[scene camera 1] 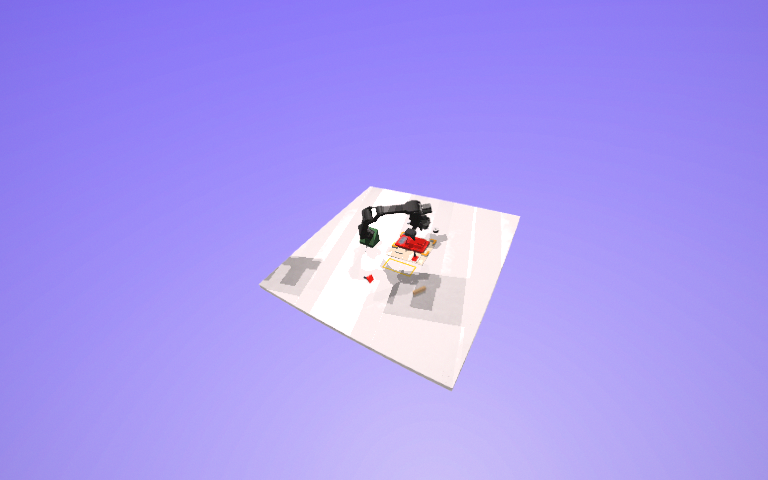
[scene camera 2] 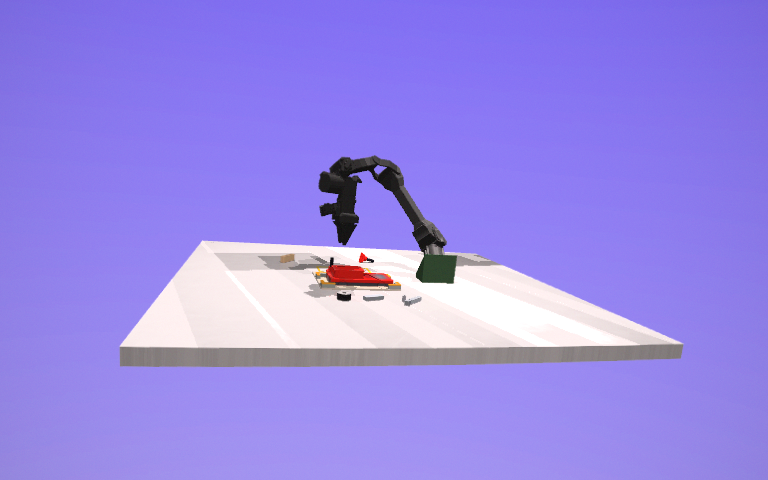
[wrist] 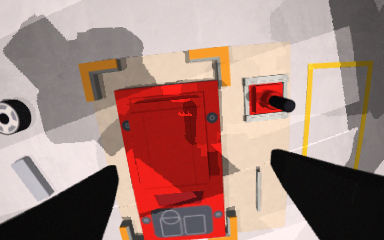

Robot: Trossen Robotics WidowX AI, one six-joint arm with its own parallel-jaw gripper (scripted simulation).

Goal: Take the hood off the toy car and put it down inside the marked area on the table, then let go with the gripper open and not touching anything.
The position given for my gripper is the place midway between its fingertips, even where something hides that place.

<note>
My gripper (scene camera 2: pixel 342 244) is open, with nothing in its grasp. I also see a tan base plate (wrist: pixel 253 195).
My gripper shows as well in the wrist view (wrist: pixel 196 164).
</note>
